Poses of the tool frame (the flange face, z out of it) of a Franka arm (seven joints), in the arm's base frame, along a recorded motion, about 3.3 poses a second.
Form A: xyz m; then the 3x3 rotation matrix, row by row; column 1 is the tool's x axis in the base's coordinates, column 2 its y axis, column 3 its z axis. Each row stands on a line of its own.
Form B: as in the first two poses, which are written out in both.
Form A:
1:
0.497 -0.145 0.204
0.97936 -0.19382 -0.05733
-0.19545 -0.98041 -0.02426
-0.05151 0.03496 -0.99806
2:
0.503 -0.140 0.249
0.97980 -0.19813 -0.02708
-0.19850 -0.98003 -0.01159
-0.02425 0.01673 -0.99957
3:
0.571 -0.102 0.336
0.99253 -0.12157 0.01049
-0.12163 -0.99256 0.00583
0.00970 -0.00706 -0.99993
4:
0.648 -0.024 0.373
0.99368 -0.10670 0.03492
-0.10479 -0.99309 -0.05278
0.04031 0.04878 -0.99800
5:
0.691 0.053 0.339
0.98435 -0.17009 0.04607
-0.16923 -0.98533 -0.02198
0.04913 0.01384 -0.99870
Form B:
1: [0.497 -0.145 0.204 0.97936 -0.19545 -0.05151 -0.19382 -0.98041 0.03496]
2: [0.503 -0.140 0.249 0.97980 -0.19850 -0.02425 -0.19813 -0.98003 0.01673]
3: [0.571 -0.102 0.336 0.99253 -0.12163 0.00970 -0.12157 -0.99256 -0.00706]
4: [0.648 -0.024 0.373 0.99368 -0.10479 0.04031 -0.10670 -0.99309 0.04878]
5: [0.691 0.053 0.339 0.98435 -0.16923 0.04913 -0.17009 -0.98533 0.01384]
